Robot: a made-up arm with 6 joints. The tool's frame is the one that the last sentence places.
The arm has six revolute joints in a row. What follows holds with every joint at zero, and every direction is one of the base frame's. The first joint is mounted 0.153 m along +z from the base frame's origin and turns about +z. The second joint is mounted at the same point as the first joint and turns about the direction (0.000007, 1, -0.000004). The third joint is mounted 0.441 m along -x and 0.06 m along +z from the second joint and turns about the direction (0.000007, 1, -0.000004). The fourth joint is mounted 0.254 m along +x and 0.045 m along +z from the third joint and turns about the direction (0.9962, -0.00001, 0.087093). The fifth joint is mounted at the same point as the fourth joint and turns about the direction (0.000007, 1, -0.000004). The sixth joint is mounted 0.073 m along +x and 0.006 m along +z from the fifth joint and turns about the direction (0.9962, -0.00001, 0.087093). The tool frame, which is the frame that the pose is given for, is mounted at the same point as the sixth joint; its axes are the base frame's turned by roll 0, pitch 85 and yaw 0 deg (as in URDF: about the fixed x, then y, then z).
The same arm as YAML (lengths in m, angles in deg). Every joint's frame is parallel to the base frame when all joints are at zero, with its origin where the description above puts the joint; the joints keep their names.
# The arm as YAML. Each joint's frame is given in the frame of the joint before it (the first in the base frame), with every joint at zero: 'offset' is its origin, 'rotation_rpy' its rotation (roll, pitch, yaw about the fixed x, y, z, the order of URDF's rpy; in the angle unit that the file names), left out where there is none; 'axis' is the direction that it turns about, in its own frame. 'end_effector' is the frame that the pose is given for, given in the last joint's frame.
length_unit: m
angle_unit: deg
chain:
  - id: joint 1
    offset: [0.0, 0.0, 0.153]
    axis: [0.0, 0.0, 1.0]
  - id: joint 2
    offset: [0.0, 0.0, 0.0]
    axis: [0.0, 1.0, 0.0]
  - id: joint 3
    offset: [-0.441, 0.0, 0.06]
    axis: [0.0, 1.0, 0.0]
  - id: joint 4
    offset: [0.254, 0.0, 0.045]
    axis: [0.9962, 0.0, 0.0871]
  - id: joint 5
    offset: [0.0, 0.0, 0.0]
    axis: [0.0, 1.0, 0.0]
  - id: joint 6
    offset: [0.073, 0.0, 0.006]
    axis: [0.9962, 0.0, 0.0871]
end_effector:
  offset: [0.0, 0.0, 0.0]
  rotation_rpy: [0.0, 85.0, 0.0]

